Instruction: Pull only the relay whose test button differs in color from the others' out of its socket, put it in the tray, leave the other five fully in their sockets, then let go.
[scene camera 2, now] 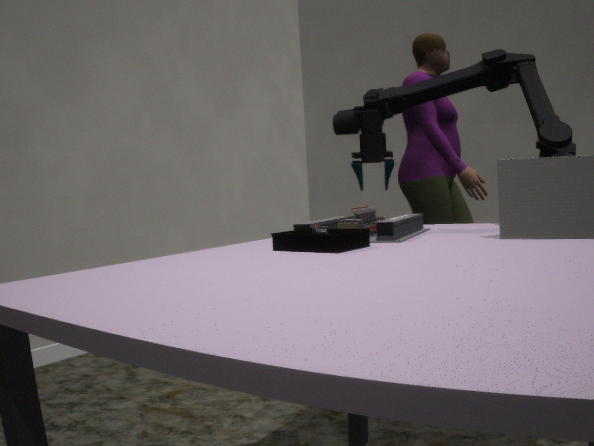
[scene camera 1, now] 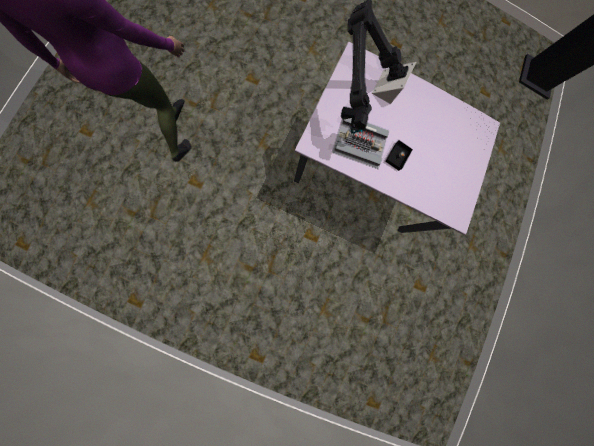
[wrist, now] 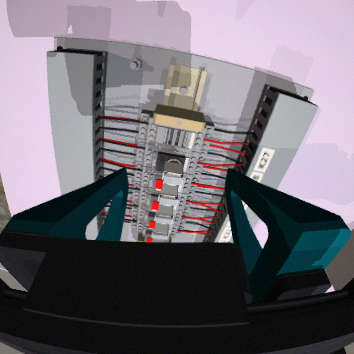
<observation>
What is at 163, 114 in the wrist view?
A tan end block.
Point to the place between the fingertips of my gripper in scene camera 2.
374, 190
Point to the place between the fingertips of my gripper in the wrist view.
At 176, 176
</observation>
